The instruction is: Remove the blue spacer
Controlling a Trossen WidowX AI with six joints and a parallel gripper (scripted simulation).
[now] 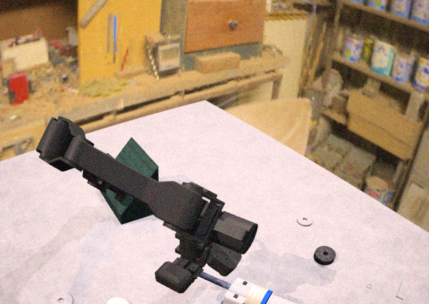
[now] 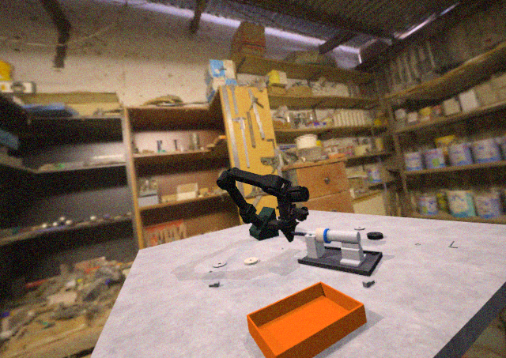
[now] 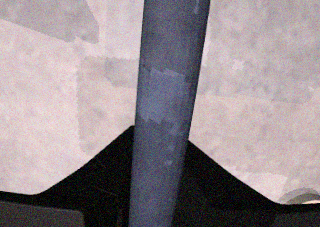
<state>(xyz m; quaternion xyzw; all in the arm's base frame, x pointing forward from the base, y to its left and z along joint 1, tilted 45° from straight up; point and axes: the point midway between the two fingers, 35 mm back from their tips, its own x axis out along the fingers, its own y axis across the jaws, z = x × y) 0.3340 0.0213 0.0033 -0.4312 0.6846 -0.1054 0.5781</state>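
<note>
Now: gripper tip 6 cm short of the shaft, 3 cm to the right of it and 3 cm below it. Also, from my gripper tip: black ring (8 cm ahead, 34 cm to the left, 4 cm below); then white disc (2 cm behind, 17 cm to the right, 4 cm below); then blue spacer (14 cm ahead, 8 cm to the left, 3 cm above).
</note>
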